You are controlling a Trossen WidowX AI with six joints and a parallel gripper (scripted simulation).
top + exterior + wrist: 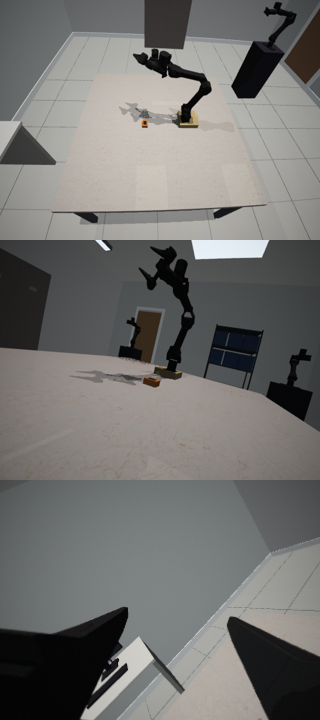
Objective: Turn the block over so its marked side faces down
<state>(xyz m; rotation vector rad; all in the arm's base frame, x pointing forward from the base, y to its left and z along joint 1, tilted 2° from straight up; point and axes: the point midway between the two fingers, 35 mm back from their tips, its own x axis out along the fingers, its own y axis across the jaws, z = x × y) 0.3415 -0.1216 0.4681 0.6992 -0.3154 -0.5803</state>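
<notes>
Now: the block 5 cm behind my gripper tip, 14 cm to the left of it and 50 cm below it.
</notes>
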